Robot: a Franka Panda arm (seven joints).
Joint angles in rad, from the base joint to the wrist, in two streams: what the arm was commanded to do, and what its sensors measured. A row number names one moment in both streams.
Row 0, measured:
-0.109, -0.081, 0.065, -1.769, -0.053, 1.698, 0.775
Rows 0 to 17, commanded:
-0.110, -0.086, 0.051, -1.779, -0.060, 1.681, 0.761
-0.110, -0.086, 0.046, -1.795, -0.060, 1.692, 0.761
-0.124, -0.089, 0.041, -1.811, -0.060, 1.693, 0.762
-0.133, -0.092, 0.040, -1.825, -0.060, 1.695, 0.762
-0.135, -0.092, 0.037, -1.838, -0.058, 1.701, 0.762
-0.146, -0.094, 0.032, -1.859, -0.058, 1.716, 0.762
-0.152, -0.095, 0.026, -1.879, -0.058, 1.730, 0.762
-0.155, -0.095, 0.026, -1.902, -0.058, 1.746, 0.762
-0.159, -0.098, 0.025, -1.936, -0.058, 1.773, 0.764
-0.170, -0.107, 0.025, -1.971, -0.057, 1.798, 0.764
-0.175, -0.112, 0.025, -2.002, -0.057, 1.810, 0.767
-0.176, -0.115, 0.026, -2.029, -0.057, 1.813, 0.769
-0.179, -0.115, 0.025, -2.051, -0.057, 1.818, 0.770
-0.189, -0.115, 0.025, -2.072, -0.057, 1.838, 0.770
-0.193, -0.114, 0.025, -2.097, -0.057, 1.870, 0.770
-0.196, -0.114, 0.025, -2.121, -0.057, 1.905, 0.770
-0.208, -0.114, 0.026, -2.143, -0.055, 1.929, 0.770
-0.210, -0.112, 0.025, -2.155, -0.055, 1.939, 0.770
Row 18, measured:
-0.188, -0.083, 0.018, -2.080, -0.053, 1.875, 0.775
